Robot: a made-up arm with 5 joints.
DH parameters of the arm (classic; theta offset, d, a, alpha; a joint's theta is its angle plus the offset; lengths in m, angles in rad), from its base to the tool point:
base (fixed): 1.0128 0 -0.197 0
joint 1: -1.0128 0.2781 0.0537 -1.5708
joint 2: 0 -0.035 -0.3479 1.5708
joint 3: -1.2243 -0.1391 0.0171 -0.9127
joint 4: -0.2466 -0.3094 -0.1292 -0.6
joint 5: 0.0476 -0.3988 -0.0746 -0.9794
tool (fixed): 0.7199 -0.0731 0 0
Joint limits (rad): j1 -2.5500..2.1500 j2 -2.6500..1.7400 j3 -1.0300..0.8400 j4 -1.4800..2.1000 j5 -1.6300..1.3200
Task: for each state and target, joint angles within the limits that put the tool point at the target. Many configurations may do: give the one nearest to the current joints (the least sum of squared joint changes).
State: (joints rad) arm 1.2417 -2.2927 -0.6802 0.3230 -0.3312
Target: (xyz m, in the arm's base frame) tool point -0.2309 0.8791 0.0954
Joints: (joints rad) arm 1.2231 -2.5706 -0.8419 0.2043 -0.3485
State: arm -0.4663 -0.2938 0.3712 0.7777 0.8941
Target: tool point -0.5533 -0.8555 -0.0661
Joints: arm -0.0763 -0.1841 0.8106 0.9399 0.9146
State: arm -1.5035 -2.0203 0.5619 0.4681 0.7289
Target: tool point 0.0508 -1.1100 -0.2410
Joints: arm -0.9041 -2.2903 0.4213 0.3674 0.7390
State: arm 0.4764 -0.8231 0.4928 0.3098 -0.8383
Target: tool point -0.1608 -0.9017 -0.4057
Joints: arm 0.3758 -0.6728 0.8400 0.5911 -0.6801
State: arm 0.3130 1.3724 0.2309 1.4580 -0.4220
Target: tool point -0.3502 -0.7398 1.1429
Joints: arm 0.2905 1.3952 0.0654 1.4018 -0.4745
